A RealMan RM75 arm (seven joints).
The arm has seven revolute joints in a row. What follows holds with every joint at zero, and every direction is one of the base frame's. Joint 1 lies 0.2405 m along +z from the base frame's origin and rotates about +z. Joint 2 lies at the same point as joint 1 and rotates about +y. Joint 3 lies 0.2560 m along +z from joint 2 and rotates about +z. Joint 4 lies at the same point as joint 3 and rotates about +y. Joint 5 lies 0.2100 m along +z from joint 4 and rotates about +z. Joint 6 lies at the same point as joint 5 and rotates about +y. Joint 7 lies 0.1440 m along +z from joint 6 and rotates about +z. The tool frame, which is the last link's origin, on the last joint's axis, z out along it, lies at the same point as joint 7; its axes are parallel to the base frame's.
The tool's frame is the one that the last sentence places.
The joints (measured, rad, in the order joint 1, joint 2, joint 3, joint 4, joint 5, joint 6, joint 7), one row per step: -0.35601, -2.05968, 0.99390, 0.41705, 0.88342, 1.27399, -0.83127; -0.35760, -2.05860, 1.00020, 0.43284, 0.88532, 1.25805, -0.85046; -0.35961, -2.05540, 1.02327, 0.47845, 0.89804, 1.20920, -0.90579; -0.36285, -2.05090, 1.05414, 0.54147, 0.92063, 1.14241, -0.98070; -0.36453, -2.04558, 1.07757, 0.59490, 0.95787, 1.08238, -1.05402; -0.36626, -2.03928, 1.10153, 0.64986, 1.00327, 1.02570, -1.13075; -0.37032, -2.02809, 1.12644, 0.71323, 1.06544, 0.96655, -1.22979; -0.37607, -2.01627, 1.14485, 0.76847, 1.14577, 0.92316, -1.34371; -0.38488, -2.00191, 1.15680, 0.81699, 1.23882, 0.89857, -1.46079; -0.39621, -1.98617, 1.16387, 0.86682, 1.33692, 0.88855, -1.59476
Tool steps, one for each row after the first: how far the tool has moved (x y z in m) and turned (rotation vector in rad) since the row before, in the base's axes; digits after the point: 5 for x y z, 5 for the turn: 0.00146, 0.00304, 0.00146, -0.00646, -0.00218, 0.00308; 0.00379, 0.00767, 0.00242, -0.02610, 0.00064, 0.01092; 0.00611, 0.01027, 0.00323, -0.03286, 0.00495, 0.01476; 0.00413, 0.00785, 0.00202, -0.03471, 0.01073, 0.01992; 0.00494, 0.00737, 0.00214, -0.03374, 0.01558, 0.01765; 0.00635, 0.00845, 0.00419, -0.03653, 0.01920, 0.01964; 0.00579, 0.00663, 0.00307, -0.04423, 0.01582, 0.02190; 0.00567, 0.00553, 0.00338, -0.04651, 0.02066, 0.01745; 0.00705, 0.00528, 0.00491, -0.04724, 0.01101, 0.01949
